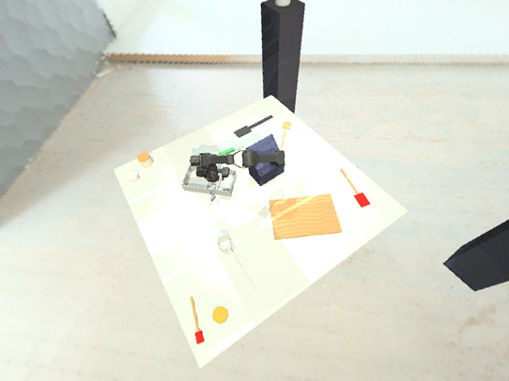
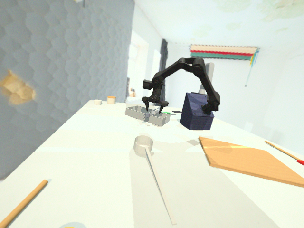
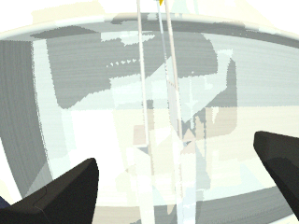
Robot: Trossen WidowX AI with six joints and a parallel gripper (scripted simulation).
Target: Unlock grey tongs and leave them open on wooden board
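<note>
The roasting tin is 40 mm to the right of my gripper tip, 30 mm below it and 20 mm ahead of it. Also, from my gripper tip: black spatula (470 mm behind, 300 mm to the right, 50 mm below); then wooden board (480 mm to the left, 290 mm behind, 50 mm below); then yellow lock piece (60 mm to the left, 50 mm ahead, 10 mm above).
</note>
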